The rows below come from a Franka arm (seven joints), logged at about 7 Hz.
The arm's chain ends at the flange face. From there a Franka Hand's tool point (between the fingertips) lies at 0.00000 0.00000 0.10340 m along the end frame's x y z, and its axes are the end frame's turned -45 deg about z.
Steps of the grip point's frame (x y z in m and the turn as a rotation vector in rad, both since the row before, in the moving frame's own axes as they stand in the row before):
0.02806, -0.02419, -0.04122, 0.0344, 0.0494, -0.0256
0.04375, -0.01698, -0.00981, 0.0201, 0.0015, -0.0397
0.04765, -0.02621, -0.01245, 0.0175, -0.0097, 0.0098
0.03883, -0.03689, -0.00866, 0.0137, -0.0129, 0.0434
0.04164, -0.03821, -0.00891, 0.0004, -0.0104, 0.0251
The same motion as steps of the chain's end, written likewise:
0.00172, -0.03081, -0.04103, 0.0593, 0.0106, -0.0256
0.02032, -0.04139, -0.00979, 0.0153, -0.0132, -0.0397
0.01715, -0.05165, -0.01243, 0.0055, -0.0192, 0.0098
0.00331, -0.05344, -0.00864, 0.0006, -0.0188, 0.0434
0.00322, -0.05718, -0.00890, -0.0071, -0.0076, 0.0251

